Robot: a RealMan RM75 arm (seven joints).
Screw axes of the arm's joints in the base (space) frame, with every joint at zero. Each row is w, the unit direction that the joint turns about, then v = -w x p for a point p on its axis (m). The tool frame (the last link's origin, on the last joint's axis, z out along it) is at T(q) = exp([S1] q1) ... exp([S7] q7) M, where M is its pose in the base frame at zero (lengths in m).
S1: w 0 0 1 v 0 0 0
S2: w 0 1 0 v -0.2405 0 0
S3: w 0 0 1 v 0 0 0
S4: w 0 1 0 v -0.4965 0 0
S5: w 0 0 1 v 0 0 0
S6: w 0 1 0 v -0.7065 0 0
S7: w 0 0 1 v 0 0 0
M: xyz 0 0 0.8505 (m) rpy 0 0 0 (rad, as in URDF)
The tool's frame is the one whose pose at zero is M.
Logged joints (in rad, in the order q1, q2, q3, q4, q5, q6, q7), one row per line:
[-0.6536 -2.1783 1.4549 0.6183 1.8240 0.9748 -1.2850]
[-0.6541 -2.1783 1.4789 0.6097 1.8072 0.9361 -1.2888]
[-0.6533 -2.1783 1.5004 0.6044 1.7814 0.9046 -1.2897]
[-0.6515 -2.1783 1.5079 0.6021 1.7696 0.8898 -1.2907]
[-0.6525 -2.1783 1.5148 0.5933 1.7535 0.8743 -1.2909]
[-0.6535 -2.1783 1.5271 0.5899 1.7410 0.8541 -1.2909]
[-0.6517 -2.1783 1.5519 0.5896 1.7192 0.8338 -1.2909]
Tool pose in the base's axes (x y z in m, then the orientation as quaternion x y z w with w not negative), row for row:
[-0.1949 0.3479 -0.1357 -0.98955 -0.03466 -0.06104 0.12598]
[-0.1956 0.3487 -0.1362 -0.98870 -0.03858 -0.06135 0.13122]
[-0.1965 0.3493 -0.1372 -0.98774 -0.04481 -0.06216 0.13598]
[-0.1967 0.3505 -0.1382 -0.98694 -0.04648 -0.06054 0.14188]
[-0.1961 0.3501 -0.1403 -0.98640 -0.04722 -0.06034 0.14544]
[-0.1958 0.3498 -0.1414 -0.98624 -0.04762 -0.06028 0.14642]
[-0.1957 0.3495 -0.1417 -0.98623 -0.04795 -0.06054 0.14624]
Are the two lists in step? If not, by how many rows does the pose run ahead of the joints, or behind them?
The pose runs 2 rows ahead of the joints: the pose in row i belongs to the joints in row i + 2.
